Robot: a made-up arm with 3 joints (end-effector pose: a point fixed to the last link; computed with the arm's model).
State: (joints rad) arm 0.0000 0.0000 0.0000
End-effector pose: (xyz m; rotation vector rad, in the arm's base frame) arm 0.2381 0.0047 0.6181 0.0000 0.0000 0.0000
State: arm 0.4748 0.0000 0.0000
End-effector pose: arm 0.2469 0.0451 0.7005 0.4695 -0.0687 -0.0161
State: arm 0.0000 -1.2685 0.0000
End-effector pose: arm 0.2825 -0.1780 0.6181 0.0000 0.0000 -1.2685
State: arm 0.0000 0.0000 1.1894
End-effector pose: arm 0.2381 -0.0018 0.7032 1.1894 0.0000 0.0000
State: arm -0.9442 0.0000 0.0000
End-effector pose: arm 0.2120 -0.1577 0.5493 -0.9337 0.1366 0.0321
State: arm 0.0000 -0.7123 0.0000
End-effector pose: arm 0.2927 -0.0915 0.6181 0.0000 0.0000 -0.7123
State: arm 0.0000 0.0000 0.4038
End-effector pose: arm 0.2381 0.0142 0.6472 0.4038 0.0000 0.0000
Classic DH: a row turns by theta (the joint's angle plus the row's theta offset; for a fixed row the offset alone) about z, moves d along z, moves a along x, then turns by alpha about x. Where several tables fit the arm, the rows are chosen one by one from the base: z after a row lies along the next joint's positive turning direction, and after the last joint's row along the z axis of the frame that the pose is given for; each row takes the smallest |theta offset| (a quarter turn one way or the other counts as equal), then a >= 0, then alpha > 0; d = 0 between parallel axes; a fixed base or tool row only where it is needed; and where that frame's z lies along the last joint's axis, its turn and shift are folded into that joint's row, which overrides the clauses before.
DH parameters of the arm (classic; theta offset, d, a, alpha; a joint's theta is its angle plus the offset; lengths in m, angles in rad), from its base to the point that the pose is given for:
base (fixed): 1.4255 0.7528 -0.1106 1.6048
joint 1: 0 0.1517 0.0147 -1.6048
joint 2: 0.1453 -0.0917 0.0554 1.5708
joint 3: 0 0.102 0.0661 -1.5708
tool (fixed): -1.5708 -0.0378 0 0

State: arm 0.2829 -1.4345 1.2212
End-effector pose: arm 0.2639 -0.1899 0.6922 1.2429 -0.7431 -1.3779
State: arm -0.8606 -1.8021 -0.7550
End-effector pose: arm 0.1795 -0.3239 0.7104 -1.2368 -0.0160 -1.9012
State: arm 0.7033 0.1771 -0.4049
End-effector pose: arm 0.2322 0.0627 0.7233 0.2811 -0.1859 0.1083
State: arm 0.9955 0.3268 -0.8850
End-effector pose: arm 0.2288 0.0613 0.7579 0.0774 -0.3731 0.1059
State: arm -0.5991 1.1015 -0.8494
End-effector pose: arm 0.1006 -0.1101 0.5350 -1.2287 -0.0848 1.2328
